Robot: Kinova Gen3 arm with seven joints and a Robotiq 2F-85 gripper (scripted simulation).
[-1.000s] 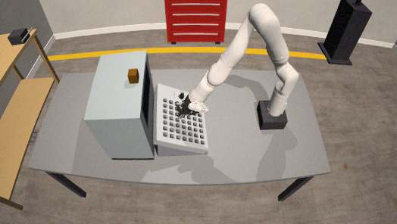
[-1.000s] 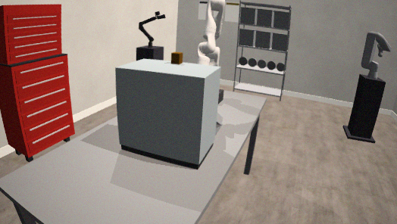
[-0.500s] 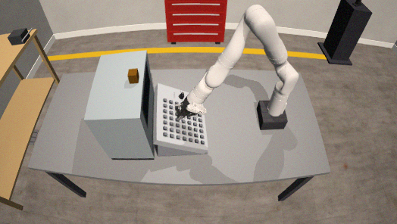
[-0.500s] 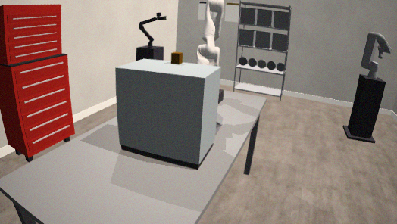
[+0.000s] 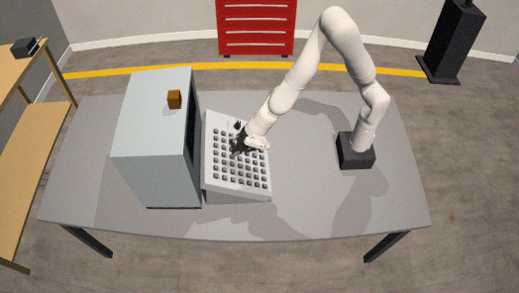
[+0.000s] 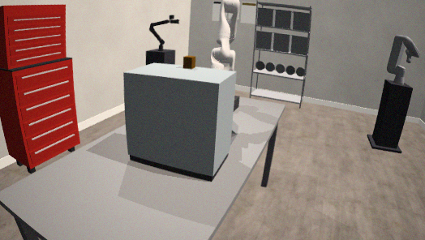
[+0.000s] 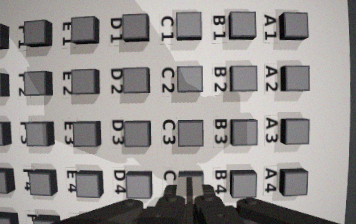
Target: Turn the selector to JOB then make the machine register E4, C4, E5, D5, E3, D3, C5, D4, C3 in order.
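The key C4 lies 2 cm ahead of my hand and 3 cm below it. Round my hand: key D4 (1 cm behind, 4 cm below); key B4 (5 cm ahead, 1 cm below); key (1 cm ahead, 4 cm to the left, 3 cm below).
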